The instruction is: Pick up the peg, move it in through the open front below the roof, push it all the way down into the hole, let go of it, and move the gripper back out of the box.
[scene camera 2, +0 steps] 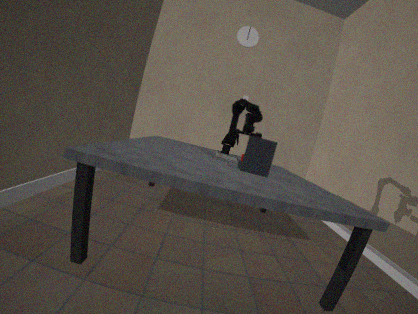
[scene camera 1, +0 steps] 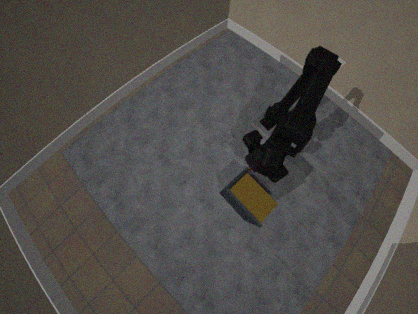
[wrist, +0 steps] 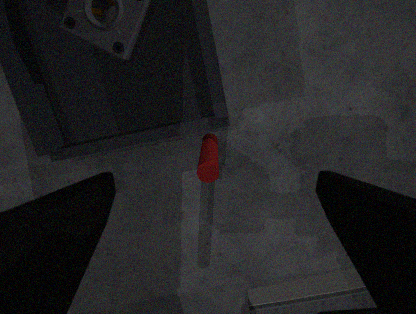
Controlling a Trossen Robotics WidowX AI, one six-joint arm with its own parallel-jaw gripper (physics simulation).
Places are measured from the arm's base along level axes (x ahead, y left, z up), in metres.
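Pixels of known places: gripper, fingertip midpoint: (scene camera 2: 244,146) (wrist: 217,181); arm's base, link origin: (scene camera 2: 224,153) (scene camera 1: 267,122).
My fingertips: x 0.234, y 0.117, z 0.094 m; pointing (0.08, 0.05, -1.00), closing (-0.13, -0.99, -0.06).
Ahead of a thing's pixels: the offset from my fingertips to its top centre. "pt": to the spot under its first point. Level surfaces: height alone.
The red peg @[0.014 m back, 0.007 m left, 0.047 m down] (wrist: 208,162) (scene camera 2: 243,157) is outside the box, by the rim of its open side. In the wrist view it looks roughly upright, its near end towards the camera; I cannot tell if it leans. My gripper (wrist: 217,181) (scene camera 2: 248,134) is open, with the peg between and beyond its wide-apart fingers, touching neither. In scene camera 1 the arm's wrist hides the fingers. The dark grey box @[0.081 m ahead, 0.075 m left, 0.075 m up] (scene camera 1: 244,212) (scene camera 2: 260,156) (wrist: 140,138) has a yellow roof @[pt 0.116 m ahead, 0.082 m left, 0.075 m up] (scene camera 1: 254,198). Inside it, a pale plate @[0.098 m ahead, 0.067 m left, 0.086 m down] (wrist: 100,35) has a ringed hole, partly cut off by the frame.
The box's side wall (wrist: 209,65) rises near the peg. A pale, straight-edged piece (wrist: 310,287), seemingly the arm's base, shows low in the wrist view. The grey table @[0.127 m down] (scene camera 1: 150,150) (scene camera 2: 150,160) carries the box and arm. Shadows of the arm and peg cross its top.
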